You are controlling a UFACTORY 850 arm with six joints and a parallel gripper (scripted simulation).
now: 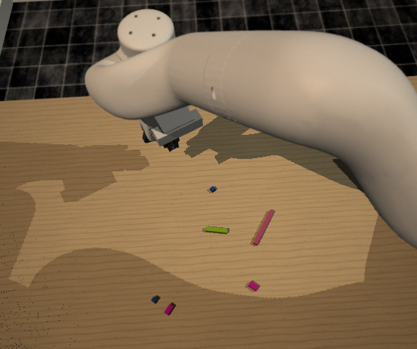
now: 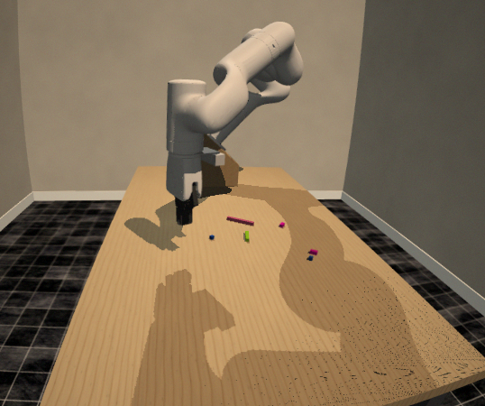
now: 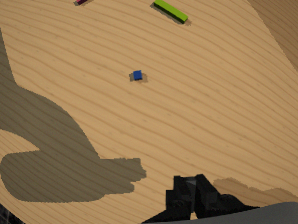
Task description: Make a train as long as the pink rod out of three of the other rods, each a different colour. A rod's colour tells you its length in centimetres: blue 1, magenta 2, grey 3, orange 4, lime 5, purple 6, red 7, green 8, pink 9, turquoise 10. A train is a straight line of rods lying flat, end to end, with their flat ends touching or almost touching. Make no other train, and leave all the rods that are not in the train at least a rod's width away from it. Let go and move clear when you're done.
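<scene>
The lime rod lies 190 mm to the left of my hand, 110 mm below it and 80 mm behind it. Round my hand: pink rod: 200 mm to the left, 180 mm behind, 110 mm below; grey rod: 20 mm below.
</scene>
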